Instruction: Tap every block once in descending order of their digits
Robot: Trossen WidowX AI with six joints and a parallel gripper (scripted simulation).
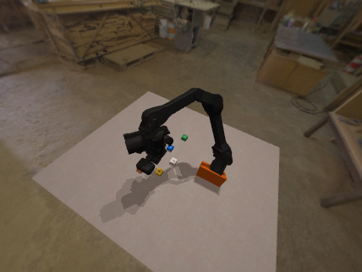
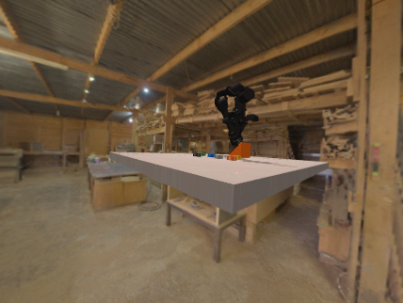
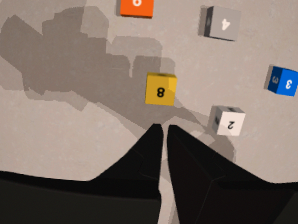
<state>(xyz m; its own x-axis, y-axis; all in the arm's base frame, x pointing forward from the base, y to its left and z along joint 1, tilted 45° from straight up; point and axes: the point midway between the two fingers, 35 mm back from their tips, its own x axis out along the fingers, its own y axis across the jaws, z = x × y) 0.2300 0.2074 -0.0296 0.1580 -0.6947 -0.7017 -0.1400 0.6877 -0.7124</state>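
My gripper tip is 10 mm past the yellow block, 10 mm to the left of it and 110 mm above it. Round my gripper tip: white block: 30 mm behind, 110 mm to the right, 110 mm below; then grey block: 80 mm ahead, 60 mm to the right, 110 mm below; then orange block: 80 mm ahead, 40 mm to the left, 110 mm below.
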